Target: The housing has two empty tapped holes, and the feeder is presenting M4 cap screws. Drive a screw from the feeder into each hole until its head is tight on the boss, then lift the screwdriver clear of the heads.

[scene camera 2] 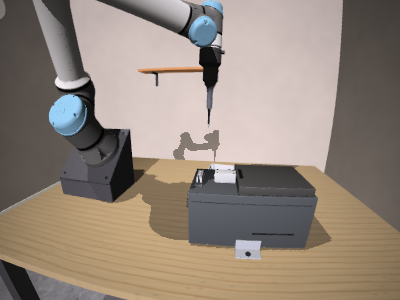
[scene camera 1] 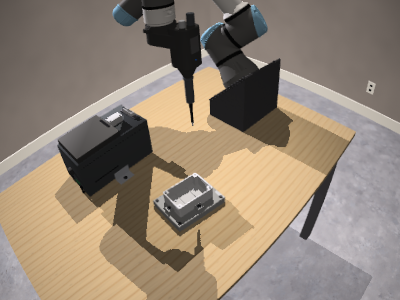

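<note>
My screwdriver [scene camera 1: 192,123] [scene camera 2: 209,125] points straight down, with its bit high above the table between the feeder and the robot's base. A small pale piece at the bit's tip looks like a screw; it is tiny in both views. The light grey housing [scene camera 1: 186,205], an open-topped box, sits on a darker grey base plate [scene camera 1: 180,228] at the middle front in scene camera 1. The bit is above and behind it, well apart. Its tapped holes are too small to judge. The housing does not show in scene camera 2. The black feeder [scene camera 1: 112,162] [scene camera 2: 250,220] stands to the left in scene camera 1.
The feeder's raised dark lid [scene camera 1: 90,137] [scene camera 2: 272,180] and white top part [scene camera 1: 114,118] [scene camera 2: 225,176] stand beside its screw outlet. A small bracket [scene camera 1: 124,174] [scene camera 2: 248,245] juts from its side. The robot's dark angled pedestal [scene camera 1: 250,102] [scene camera 2: 90,187] stands on the wooden table [scene camera 1: 280,170] [scene camera 2: 100,235].
</note>
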